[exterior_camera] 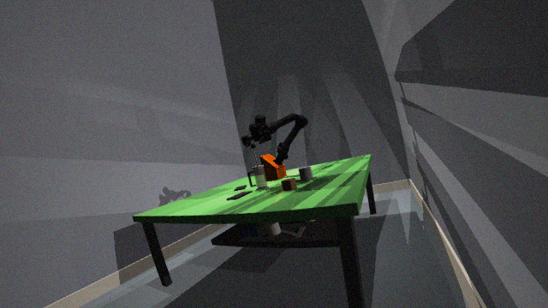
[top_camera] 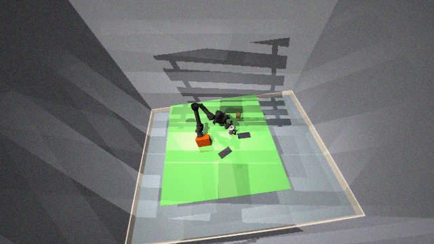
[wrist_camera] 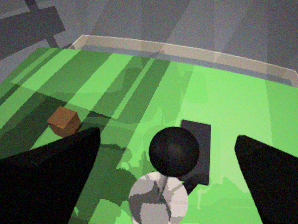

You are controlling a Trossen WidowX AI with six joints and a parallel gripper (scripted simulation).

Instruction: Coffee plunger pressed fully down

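My gripper tip is 1 cm short of the coffee press, 2 cm to the left of it and 13 cm above it. Round my gripper tip: brown block 13 cm ahead, 23 cm to the left, 24 cm below.
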